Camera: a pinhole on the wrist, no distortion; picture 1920 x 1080 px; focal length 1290.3 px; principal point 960.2 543.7 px. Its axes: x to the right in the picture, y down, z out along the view. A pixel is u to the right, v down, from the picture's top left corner.
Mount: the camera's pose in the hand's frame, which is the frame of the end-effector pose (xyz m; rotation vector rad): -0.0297 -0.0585 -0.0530 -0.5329 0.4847 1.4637
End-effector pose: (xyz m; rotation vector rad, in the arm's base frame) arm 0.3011 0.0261 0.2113 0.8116 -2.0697 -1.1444
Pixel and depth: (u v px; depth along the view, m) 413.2 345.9 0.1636
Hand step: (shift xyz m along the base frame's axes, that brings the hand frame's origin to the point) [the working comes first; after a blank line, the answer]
In the camera's frame: -0.0694 -0.0251 0.1636

-0.0819 0.0603 -0.0662
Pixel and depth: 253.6 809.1 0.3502
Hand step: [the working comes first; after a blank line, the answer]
In the camera's frame: -0.1918 0.0720 0.3502

-0.1876 0.2557 -0.1655
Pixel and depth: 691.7 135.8 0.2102
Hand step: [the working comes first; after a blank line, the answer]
In the camera's frame: -0.0437 -0.0665 0.2102

-0.1352 0.0603 -0.0250
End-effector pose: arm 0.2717 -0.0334 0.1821 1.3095 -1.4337 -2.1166
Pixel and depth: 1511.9 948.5 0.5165
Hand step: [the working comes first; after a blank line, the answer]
In the camera's frame: 0.2208 0.1620 0.5165

-0.1762 0.0428 0.4889
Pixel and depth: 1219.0 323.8 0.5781
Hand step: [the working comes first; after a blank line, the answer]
In the camera's frame: 0.1160 -0.0985 0.5781

-0.4018 -0.0201 0.3221
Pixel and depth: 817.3 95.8 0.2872
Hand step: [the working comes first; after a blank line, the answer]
In the camera's frame: -0.0318 -0.0997 0.2872

-0.2149 0.0364 0.0607
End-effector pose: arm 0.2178 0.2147 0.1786 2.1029 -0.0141 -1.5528
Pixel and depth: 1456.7 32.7 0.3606
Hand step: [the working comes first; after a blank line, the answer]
In the camera's frame: 0.1388 -0.1428 0.3606

-0.0216 -0.3272 -0.0247
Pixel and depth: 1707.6 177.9 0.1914
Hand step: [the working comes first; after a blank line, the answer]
In the camera's frame: 0.1109 -0.0543 0.1914

0.0211 -0.1465 0.0277
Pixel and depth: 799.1 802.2 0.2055
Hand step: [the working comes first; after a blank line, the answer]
In the camera's frame: -0.0257 0.0412 0.2055

-0.1225 -0.0675 0.0607
